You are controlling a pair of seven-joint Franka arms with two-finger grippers.
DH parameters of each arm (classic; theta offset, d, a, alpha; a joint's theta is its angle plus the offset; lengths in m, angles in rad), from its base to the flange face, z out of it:
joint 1: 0 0.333 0 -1.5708
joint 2: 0 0 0 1.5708
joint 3: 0 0.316 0.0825 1.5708
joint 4: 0 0 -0.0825 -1.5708
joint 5: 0 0.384 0 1.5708
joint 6: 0 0 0.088 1.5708
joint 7: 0 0.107 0 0
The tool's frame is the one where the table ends.
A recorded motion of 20 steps. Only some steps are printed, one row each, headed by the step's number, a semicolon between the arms.
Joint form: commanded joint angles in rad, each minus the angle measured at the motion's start. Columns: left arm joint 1, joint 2, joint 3, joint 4, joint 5, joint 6, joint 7; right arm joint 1, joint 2, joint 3, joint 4, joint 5, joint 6, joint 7.
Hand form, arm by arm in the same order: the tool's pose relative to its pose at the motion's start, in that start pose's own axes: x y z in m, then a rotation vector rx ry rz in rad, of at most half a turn. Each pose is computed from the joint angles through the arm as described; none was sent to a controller.
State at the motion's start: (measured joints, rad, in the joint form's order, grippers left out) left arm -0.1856 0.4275 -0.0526 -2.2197 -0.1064 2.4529 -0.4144; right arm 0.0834 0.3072 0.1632 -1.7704 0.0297 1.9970 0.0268
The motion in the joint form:
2: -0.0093 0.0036 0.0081 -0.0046 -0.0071 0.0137 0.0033; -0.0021 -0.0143 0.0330 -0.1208 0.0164 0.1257 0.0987
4: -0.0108 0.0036 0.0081 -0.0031 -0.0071 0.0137 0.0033; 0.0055 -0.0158 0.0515 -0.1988 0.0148 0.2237 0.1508
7: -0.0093 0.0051 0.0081 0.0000 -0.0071 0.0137 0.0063; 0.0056 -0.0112 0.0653 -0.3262 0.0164 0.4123 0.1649
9: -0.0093 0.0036 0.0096 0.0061 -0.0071 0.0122 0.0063; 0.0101 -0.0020 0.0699 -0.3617 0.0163 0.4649 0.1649
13: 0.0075 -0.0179 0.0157 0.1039 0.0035 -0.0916 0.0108; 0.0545 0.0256 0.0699 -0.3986 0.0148 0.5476 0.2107
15: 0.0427 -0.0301 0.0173 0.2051 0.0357 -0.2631 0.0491; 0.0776 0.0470 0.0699 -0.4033 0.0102 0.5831 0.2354
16: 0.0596 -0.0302 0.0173 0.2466 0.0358 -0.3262 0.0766; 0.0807 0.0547 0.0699 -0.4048 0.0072 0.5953 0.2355
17: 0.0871 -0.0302 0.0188 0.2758 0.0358 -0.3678 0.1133; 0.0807 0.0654 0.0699 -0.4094 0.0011 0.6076 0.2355
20: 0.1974 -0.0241 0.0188 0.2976 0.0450 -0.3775 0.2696; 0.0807 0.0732 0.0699 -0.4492 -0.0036 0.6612 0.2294
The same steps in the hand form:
2: -0.0004 -0.0002 0.0027 -0.0025 0.0050 -0.0016; -0.0142 -0.0171 0.0370 0.0190 0.0166 0.0793
4: -0.0003 0.0008 0.0022 -0.0029 0.0063 0.0000; -0.0242 -0.0306 0.0635 0.0220 0.0363 0.1080
7: 0.0009 0.0006 0.0017 -0.0040 0.0077 0.0016; -0.0409 -0.0349 0.1052 0.0313 0.0917 0.1149
9: 0.0030 0.0011 -0.0014 -0.0067 0.0133 0.0007; -0.0472 -0.0387 0.1208 0.0340 0.0990 0.1079
13: 0.0265 0.0045 -0.0453 -0.0162 0.0273 -0.0005; -0.0554 -0.0617 0.1457 0.0409 0.1125 0.1121
15: 0.0442 -0.0059 -0.0828 0.0164 -0.0199 0.0302; -0.0569 -0.0740 0.1572 0.0447 0.1194 0.1124
16: 0.0515 -0.0118 -0.0967 0.0185 -0.0412 0.0436; -0.0570 -0.0756 0.1610 0.0449 0.1223 0.1078
17: 0.0605 -0.0253 -0.1076 0.0147 -0.0538 0.0538; -0.0580 -0.0752 0.1676 0.0428 0.1199 0.1040
20: 0.0868 -0.0853 -0.1168 -0.0097 -0.0470 0.1083; -0.0674 -0.0731 0.1823 0.0418 0.1266 0.0953

